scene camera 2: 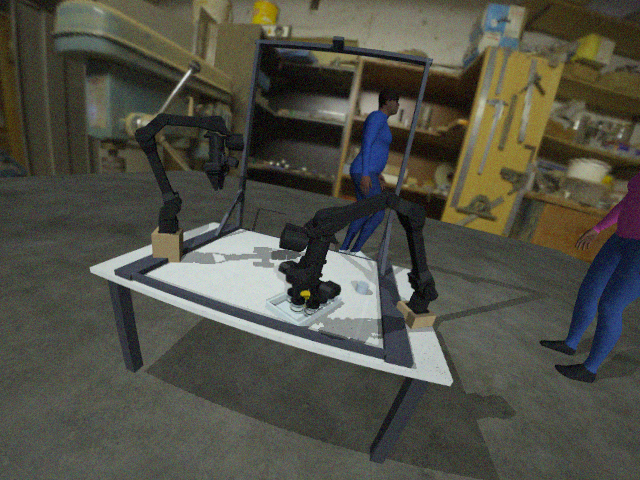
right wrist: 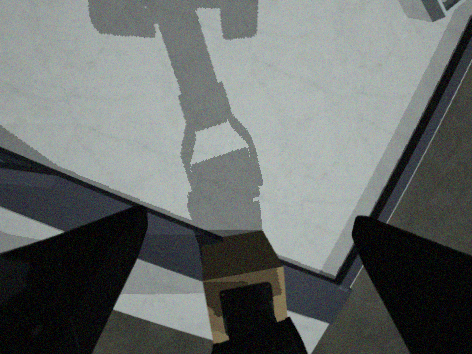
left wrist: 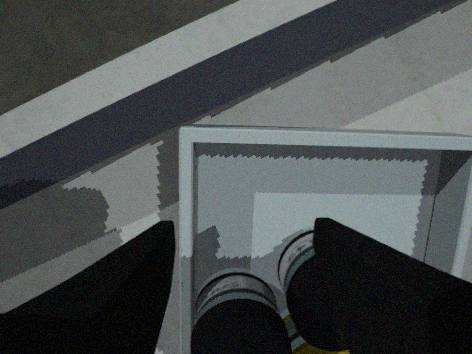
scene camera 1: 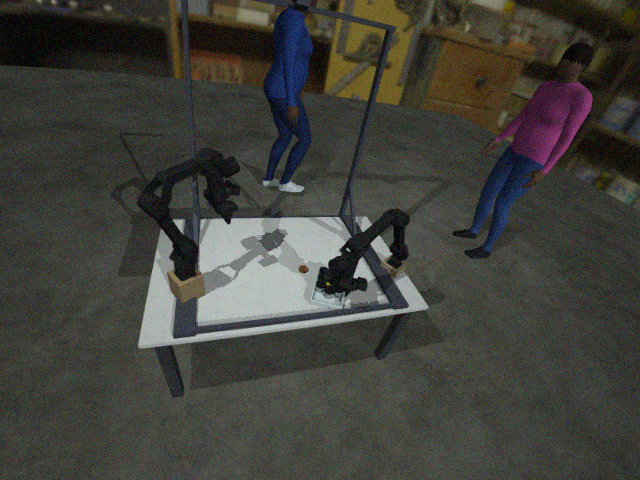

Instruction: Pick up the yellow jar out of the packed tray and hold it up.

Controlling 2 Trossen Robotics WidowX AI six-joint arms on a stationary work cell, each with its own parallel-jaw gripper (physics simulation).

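Where they show: left gripper, between the fingertips: [scene camera 2: 301, 304] [left wrist: 244, 232] [scene camera 1: 339, 295]; right gripper, between the fingertips: [scene camera 2: 218, 190] [right wrist: 252, 221] [scene camera 1: 223, 218]; left arm's base, origin of its link: [scene camera 2: 417, 308] [scene camera 1: 394, 263]; right arm's base, origin of its link: [scene camera 2: 168, 230] [right wrist: 247, 308] [scene camera 1: 185, 273].
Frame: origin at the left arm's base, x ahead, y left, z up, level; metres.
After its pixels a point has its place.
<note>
The yellow jar [scene camera 1: 328, 283] @(x 0.395, y -0.115, z 0.002 m) [scene camera 2: 305, 293] @(x 0.384, y -0.119, z 0.000 m) stands in the pale tray [scene camera 1: 326, 305] @(x 0.473, y -0.048, z -0.028 m) [scene camera 2: 283, 314] @(x 0.470, y -0.042, z -0.023 m) [left wrist: 320, 135] @(x 0.468, y -0.043, z -0.020 m), mostly hidden by the left gripper. Bits of its yellow [left wrist: 320, 349] @(x 0.393, y -0.097, z -0.002 m) show at the bottom of the left wrist view. Two dark-lidded jars [left wrist: 240, 327] @(x 0.384, y -0.059, z 0.000 m) [left wrist: 312, 300] @(x 0.411, y -0.077, z 0.000 m) stand near it, the second partly behind a finger. My left gripper [left wrist: 244, 232] @(x 0.425, y -0.029, z 0.022 m) [scene camera 2: 305, 302] @(x 0.425, y -0.029, z 0.022 m) is partly open and empty, low at the tray; in its wrist view one finger lies outside the tray's left wall, the other over the inside. My right gripper [scene camera 1: 228, 215] @(x 0.695, y -0.475, z 0.250 m) [scene camera 2: 217, 184] @(x 0.695, y -0.475, z 0.250 m) [right wrist: 252, 221] @(x 0.695, y -0.475, z 0.250 m) is wide open, high above the table.
A small orange-brown object [scene camera 1: 303, 269] @(x 0.397, y -0.271, z -0.034 m) lies beyond the tray. A pale blue cylinder [scene camera 2: 361, 287] @(x 0.135, y -0.176, z -0.015 m) stands right of the tray. A dark frame [scene camera 1: 376, 87] @(x -0.135, y -0.471, z 0.733 m) [scene camera 2: 413, 124] @(x -0.134, y -0.471, z 0.685 m) rises over the table. Wooden blocks [scene camera 1: 187, 286] @(x 0.901, y -0.408, z 0.052 m) [scene camera 2: 168, 244] @(x 0.870, y -0.409, z 0.032 m) [scene camera 2: 421, 317] @(x 0.020, y 0.048, z -0.002 m) carry the arms. Two people stand behind the table.
</note>
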